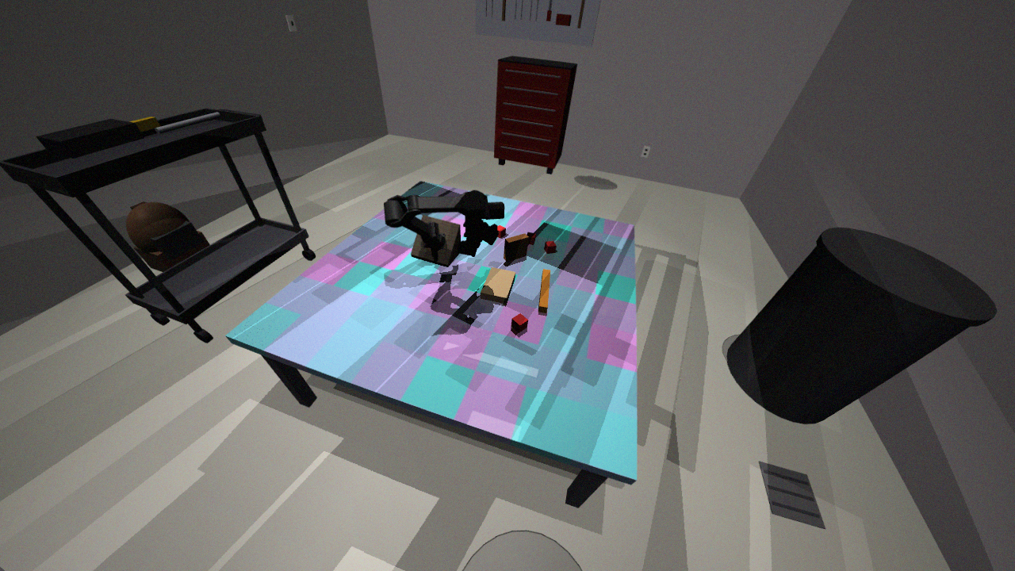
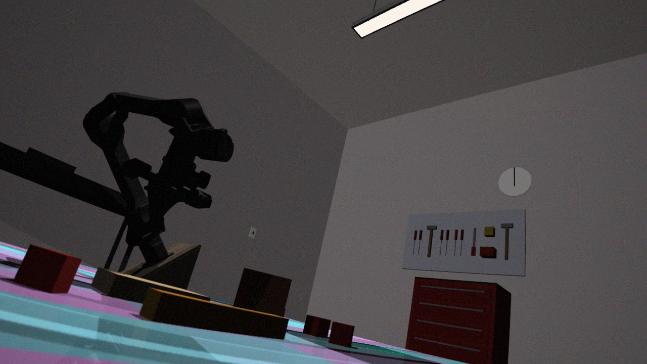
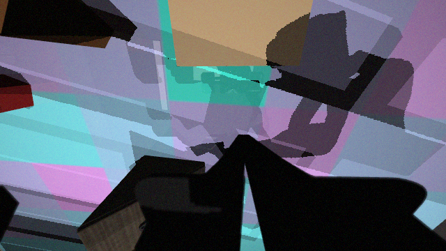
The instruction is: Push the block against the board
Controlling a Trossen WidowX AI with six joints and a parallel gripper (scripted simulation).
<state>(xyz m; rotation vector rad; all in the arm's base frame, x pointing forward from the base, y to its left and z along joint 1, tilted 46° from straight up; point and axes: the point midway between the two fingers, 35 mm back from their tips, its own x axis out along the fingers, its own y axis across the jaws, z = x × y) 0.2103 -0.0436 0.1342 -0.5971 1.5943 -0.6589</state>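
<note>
Now: gripper tip 12 cm short of the brown block, 22 cm to the right of it and 8 cm above it. Also, from my gripper tip: wide tan block (10 cm ahead, 12 cm below); then long orange board (28 cm ahead, 3 cm to the left, 12 cm below).
</note>
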